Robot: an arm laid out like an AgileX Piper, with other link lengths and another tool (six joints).
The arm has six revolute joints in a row. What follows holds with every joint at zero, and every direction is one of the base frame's.
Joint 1 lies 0.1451 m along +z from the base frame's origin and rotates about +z.
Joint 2 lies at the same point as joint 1 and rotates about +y.
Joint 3 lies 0.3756 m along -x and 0.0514 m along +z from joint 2 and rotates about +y.
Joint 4 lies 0.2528 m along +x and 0.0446 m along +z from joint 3 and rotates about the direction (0.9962, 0, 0.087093).
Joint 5 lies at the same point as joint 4 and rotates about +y.
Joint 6 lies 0.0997 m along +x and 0.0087 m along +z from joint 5 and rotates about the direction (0.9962, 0, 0.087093).
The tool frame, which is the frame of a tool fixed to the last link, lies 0.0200 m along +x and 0.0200 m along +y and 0.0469 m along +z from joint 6; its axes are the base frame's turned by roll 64.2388, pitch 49.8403 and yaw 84.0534 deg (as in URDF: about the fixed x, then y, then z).
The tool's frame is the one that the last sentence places.
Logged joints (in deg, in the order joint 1, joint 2, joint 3, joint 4, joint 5, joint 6), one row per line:
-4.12, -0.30, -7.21, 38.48, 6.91, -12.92
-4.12, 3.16, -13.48, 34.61, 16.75, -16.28
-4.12, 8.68, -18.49, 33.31, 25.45, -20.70
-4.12, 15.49, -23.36, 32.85, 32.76, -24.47
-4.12, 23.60, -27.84, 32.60, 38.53, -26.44
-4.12, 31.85, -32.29, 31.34, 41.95, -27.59
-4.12, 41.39, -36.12, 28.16, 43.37, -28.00
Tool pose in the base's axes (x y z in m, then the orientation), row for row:
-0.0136, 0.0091, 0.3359, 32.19, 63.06, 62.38
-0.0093, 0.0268, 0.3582, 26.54, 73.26, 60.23
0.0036, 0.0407, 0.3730, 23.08, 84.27, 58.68
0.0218, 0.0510, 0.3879, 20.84, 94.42, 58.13
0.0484, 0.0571, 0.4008, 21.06, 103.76, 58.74
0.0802, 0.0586, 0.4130, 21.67, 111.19, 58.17
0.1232, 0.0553, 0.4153, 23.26, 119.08, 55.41
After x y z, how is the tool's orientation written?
As a rotation vector, in degrees.
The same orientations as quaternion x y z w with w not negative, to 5 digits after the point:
0.25022, 0.49019, 0.48490, 0.67969
0.20413, 0.56347, 0.46325, 0.65287
0.17426, 0.63627, 0.44306, 0.60703
0.15387, 0.69716, 0.42921, 0.55324
0.15145, 0.74615, 0.42241, 0.49183
0.15252, 0.78257, 0.40941, 0.44351
0.16015, 0.81990, 0.38152, 0.39567

